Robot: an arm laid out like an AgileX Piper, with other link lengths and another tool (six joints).
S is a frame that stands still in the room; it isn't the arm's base.
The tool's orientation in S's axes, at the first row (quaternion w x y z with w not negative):
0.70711, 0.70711, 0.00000, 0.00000
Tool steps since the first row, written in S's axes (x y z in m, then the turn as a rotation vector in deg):
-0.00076, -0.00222, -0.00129, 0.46, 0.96, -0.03
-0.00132, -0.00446, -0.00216, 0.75, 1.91, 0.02
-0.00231, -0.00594, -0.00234, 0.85, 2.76, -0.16
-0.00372, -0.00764, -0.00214, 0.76, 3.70, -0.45
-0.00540, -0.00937, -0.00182, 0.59, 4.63, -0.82
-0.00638, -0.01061, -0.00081, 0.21, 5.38, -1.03
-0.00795, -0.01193, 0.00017, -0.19, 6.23, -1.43
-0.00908, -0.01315, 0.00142, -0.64, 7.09, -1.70
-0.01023, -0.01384, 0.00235, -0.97, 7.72, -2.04
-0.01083, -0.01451, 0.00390, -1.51, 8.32, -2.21
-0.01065, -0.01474, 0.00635, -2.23, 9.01, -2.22
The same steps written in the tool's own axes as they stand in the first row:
-0.00076, -0.00129, 0.00222, 0.46, -0.03, -0.96
-0.00132, -0.00216, 0.00446, 0.75, 0.02, -1.91
-0.00231, -0.00234, 0.00594, 0.85, -0.16, -2.76
-0.00372, -0.00214, 0.00764, 0.76, -0.45, -3.70
-0.00540, -0.00182, 0.00937, 0.59, -0.82, -4.63
-0.00638, -0.00081, 0.01061, 0.21, -1.03, -5.38
-0.00795, 0.00017, 0.01193, -0.19, -1.43, -6.23
-0.00908, 0.00142, 0.01315, -0.64, -1.70, -7.09
-0.01023, 0.00235, 0.01384, -0.97, -2.04, -7.72
-0.01083, 0.00390, 0.01451, -1.51, -2.21, -8.32
-0.01065, 0.00635, 0.01474, -2.23, -2.22, -9.01

